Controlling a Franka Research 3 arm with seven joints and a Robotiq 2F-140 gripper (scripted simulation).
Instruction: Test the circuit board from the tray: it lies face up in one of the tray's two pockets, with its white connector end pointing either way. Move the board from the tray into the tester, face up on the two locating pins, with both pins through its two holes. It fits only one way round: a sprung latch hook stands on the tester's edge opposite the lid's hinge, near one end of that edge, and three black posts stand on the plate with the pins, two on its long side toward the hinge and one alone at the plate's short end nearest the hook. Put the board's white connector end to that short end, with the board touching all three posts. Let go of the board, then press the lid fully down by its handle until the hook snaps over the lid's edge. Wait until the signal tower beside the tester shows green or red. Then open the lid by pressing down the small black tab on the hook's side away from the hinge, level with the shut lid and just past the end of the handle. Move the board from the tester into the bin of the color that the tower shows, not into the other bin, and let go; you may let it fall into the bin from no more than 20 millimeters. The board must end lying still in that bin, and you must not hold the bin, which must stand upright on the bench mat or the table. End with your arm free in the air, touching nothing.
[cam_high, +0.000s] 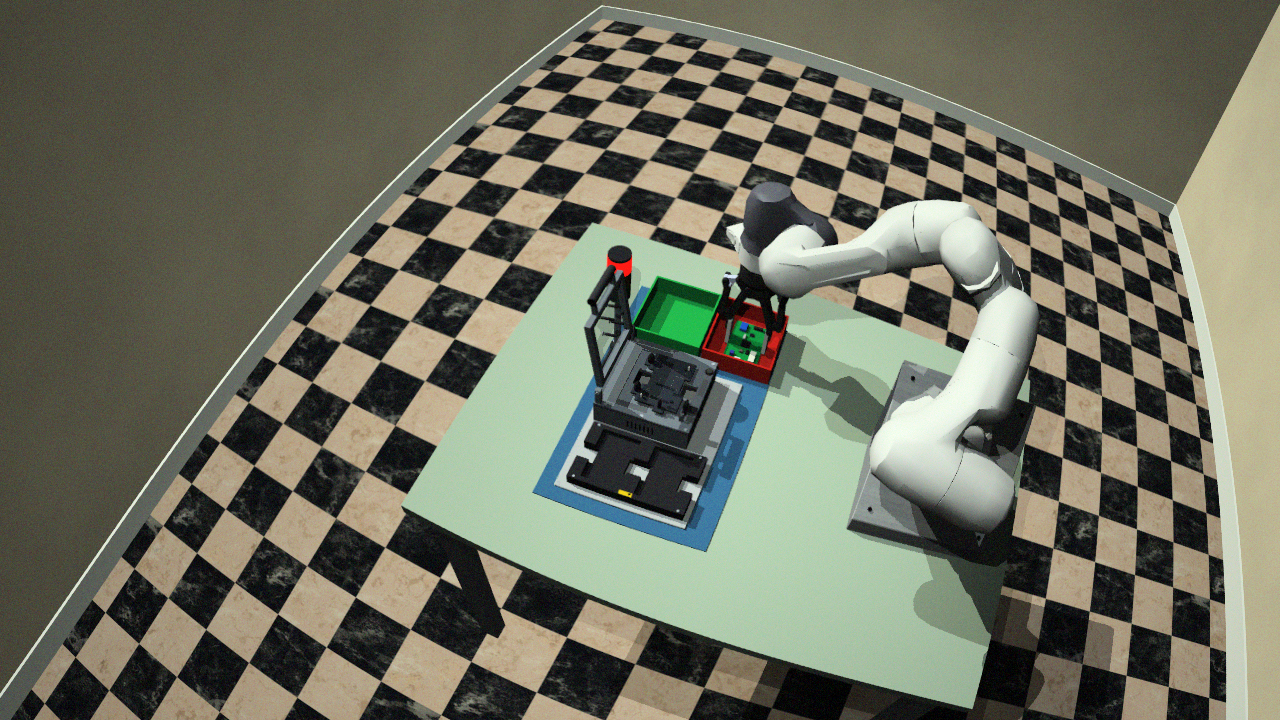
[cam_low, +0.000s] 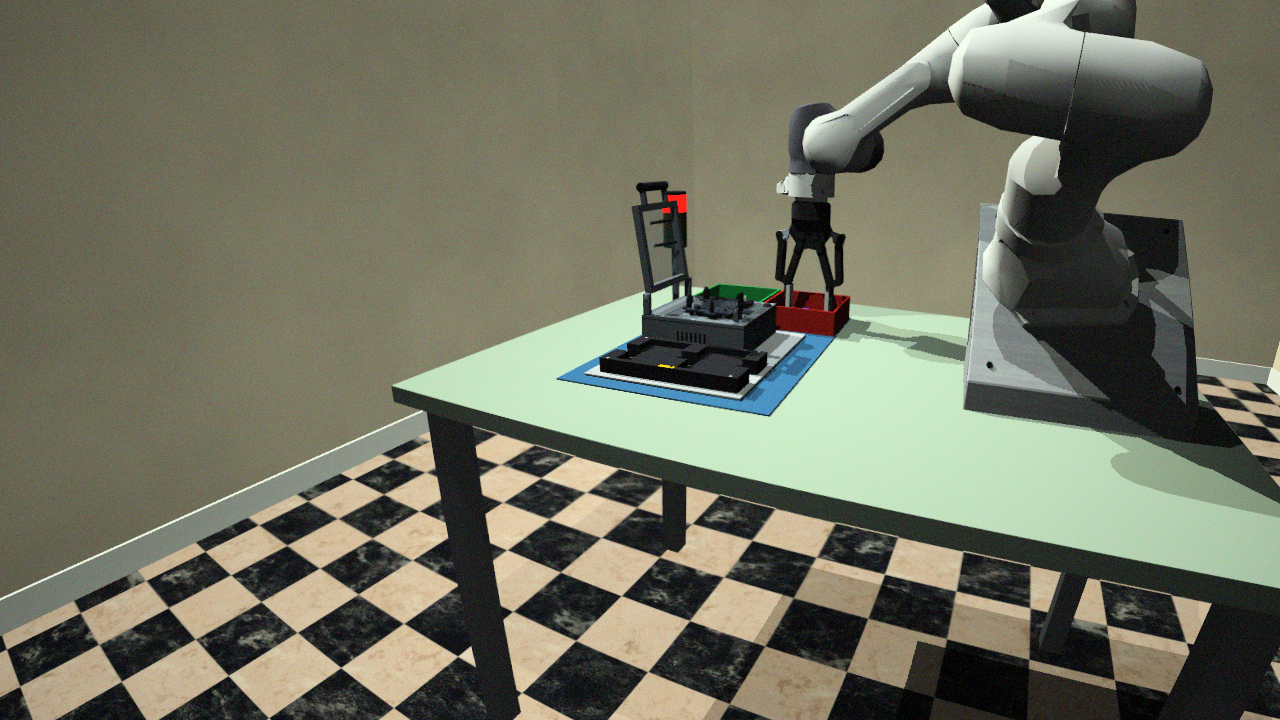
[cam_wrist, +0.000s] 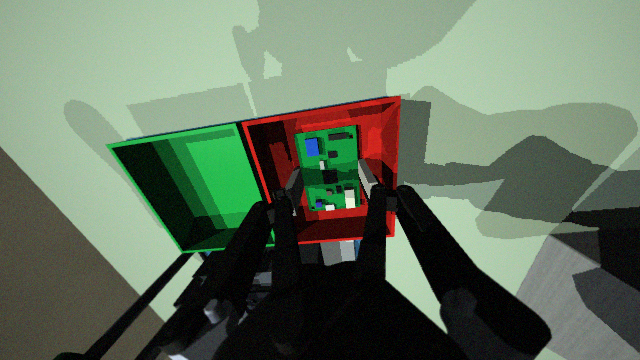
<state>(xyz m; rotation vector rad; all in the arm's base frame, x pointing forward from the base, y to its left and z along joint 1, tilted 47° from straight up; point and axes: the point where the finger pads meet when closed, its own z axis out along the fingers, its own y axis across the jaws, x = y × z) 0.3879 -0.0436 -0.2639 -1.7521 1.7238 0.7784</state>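
My gripper is now 2 cm above the red bin. The rest, counted from my hand: tester plate (11 cm ahead, 21 cm to the left, 3 cm above); then green circuit board (2 cm below); then green bin (15 cm ahead, 2 cm below).
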